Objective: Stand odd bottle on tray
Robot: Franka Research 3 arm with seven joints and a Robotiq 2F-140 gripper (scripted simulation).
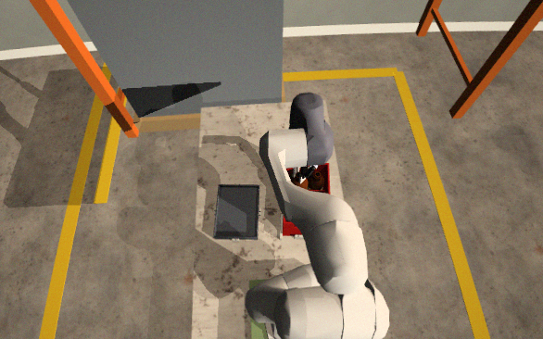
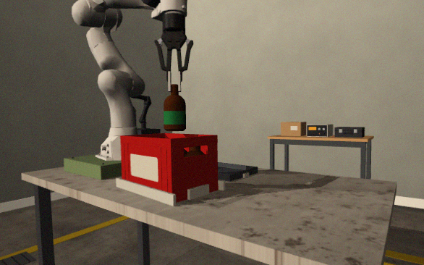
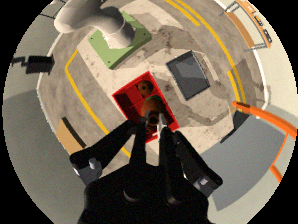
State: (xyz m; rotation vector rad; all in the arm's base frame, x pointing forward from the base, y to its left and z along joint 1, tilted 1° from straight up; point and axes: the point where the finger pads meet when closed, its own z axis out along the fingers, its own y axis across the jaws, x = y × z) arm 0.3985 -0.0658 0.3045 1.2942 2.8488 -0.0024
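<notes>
Now: hand 90 mm above the brown bottle. The rest, counted from my hand: dark tray: 340 mm below, 260 mm to the left, 10 mm behind; red crate: 270 mm below, 40 mm to the right, 10 mm ahead.
</notes>
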